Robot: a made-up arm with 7 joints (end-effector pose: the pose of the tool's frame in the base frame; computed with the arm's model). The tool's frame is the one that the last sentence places. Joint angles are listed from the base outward.
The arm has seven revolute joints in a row. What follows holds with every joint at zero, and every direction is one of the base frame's. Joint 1 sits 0.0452 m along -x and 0.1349 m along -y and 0.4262 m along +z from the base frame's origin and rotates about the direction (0.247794, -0.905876, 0.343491), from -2.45 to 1.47 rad. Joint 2 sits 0.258 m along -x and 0.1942 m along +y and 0.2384 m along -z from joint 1 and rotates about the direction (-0.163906, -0.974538, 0.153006), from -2.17 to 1.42 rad. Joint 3 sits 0.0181 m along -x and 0.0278 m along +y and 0.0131 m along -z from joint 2 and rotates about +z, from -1.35 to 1.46 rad. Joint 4 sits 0.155 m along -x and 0.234 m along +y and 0.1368 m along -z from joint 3 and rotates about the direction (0.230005, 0.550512, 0.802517), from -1.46 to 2.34 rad. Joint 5 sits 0.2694 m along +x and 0.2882 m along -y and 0.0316 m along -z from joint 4 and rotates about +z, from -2.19 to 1.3 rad. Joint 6 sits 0.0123 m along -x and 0.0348 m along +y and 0.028 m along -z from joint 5 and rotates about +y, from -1.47 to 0.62 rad. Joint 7 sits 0.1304 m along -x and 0.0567 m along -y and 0.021 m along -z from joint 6 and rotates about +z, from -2.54 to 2.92 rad. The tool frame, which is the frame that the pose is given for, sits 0.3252 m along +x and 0.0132 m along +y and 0.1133 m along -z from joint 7; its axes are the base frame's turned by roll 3.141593, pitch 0 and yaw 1.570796 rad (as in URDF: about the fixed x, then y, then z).
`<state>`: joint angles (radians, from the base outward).
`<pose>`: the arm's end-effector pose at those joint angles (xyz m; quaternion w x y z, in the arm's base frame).
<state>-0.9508 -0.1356 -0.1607 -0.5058 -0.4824 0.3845 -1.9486</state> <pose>-0.8043 0.2710 0.6295 0.3244 0.5271 -0.7213 -0.3108</pose>
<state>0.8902 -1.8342 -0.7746 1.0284 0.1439 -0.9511 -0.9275</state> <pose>-0.4444 0.1632 -0.5605 0.4087 -0.8704 -0.2352 0.1415</pose>
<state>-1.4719 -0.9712 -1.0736 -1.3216 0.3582 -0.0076 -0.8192</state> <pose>0.1172 0.5121 0.7390 0.5767 0.1341 -0.1689 -0.7880</pose>
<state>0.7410 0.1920 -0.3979 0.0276 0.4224 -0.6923 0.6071</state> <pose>0.1293 0.2752 0.1330 0.5568 0.2253 0.6748 0.4288</pose>
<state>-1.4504 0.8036 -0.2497 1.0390 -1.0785 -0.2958 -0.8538</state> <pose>-0.5169 -0.1081 0.0776 0.1778 0.8672 0.0152 -0.4648</pose>
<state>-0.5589 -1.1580 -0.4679 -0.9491 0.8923 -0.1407 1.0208</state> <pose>-0.5485 0.3114 0.3681 0.5003 -0.3384 -0.6794 0.4166</pose>
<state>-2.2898 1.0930 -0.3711 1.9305 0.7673 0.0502 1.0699</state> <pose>-0.5928 0.4319 0.4305 0.8058 0.1846 -0.3897 -0.4058</pose>
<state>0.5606 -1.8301 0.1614 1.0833 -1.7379 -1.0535 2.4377</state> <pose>-0.9559 0.5923 0.1557 0.4545 0.3996 -0.7948 0.0457</pose>
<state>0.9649 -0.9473 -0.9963 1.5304 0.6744 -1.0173 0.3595</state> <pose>0.1240 0.6179 -0.1472 0.2536 -0.1677 -0.6862 -0.6608</pose>
